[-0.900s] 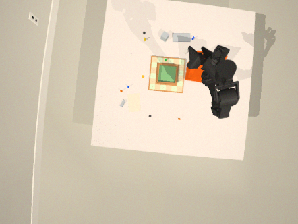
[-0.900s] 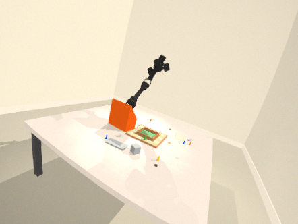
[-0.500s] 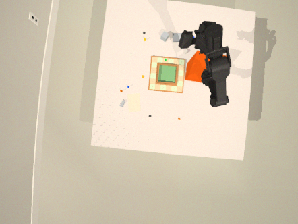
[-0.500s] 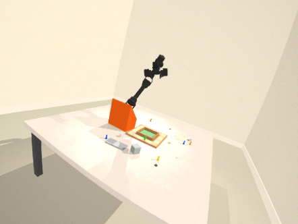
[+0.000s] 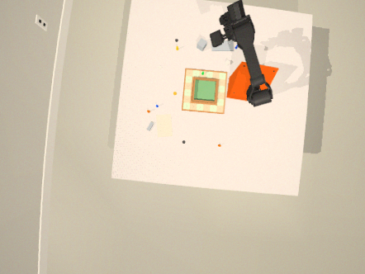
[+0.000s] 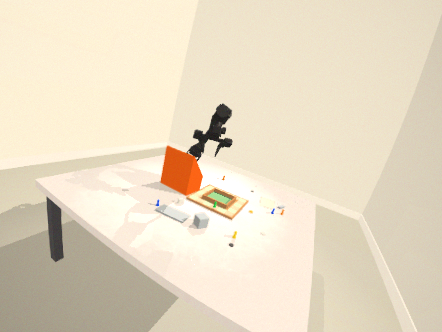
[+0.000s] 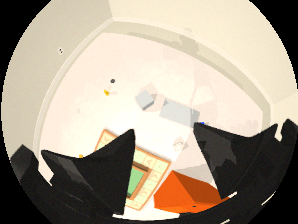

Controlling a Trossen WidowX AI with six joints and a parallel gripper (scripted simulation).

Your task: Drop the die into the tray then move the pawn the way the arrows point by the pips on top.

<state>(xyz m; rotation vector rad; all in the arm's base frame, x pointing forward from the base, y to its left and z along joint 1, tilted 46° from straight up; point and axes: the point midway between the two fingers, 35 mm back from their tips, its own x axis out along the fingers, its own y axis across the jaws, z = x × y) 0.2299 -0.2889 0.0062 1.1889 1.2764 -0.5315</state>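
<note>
The white die is 290 mm below my gripper tip and 100 mm behind it. Round my gripper tip: green dice tray: 300 mm below, 210 mm to the left, 30 mm ahead; flat grey block: 300 mm below, 110 mm to the right, 60 mm behind; green pawn: 270 mm below, 100 mm to the left, 60 mm ahead.
</note>
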